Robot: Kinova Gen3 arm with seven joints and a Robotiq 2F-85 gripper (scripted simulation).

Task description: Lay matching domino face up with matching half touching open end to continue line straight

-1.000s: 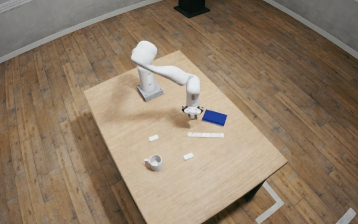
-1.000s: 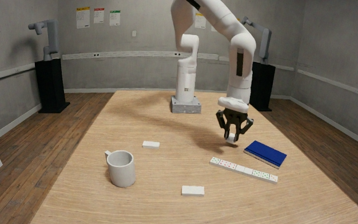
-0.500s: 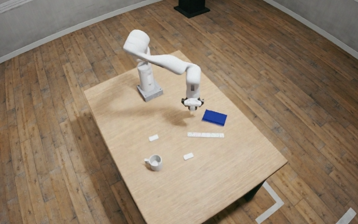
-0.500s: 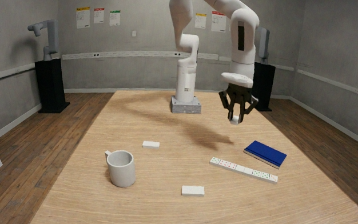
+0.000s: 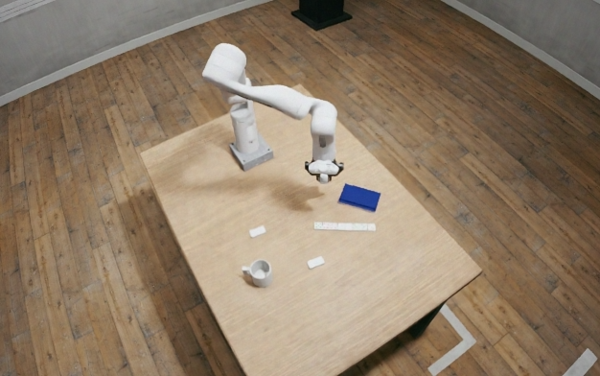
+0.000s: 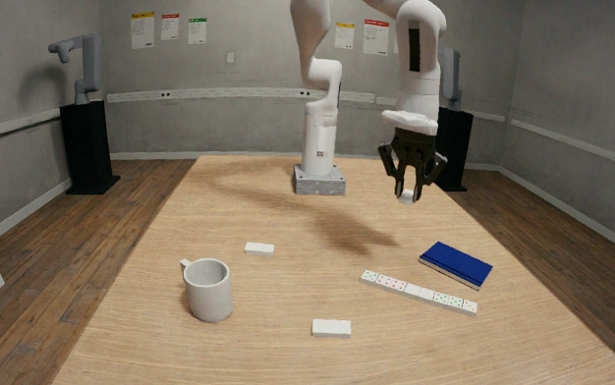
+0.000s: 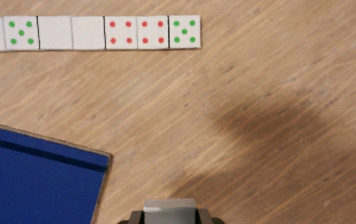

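Now: the blue book 70 mm ahead of my hand, 120 mm to the left of it and 130 mm below it. Round my hand: grey mug 140 mm ahead, 360 mm to the right, 110 mm below.
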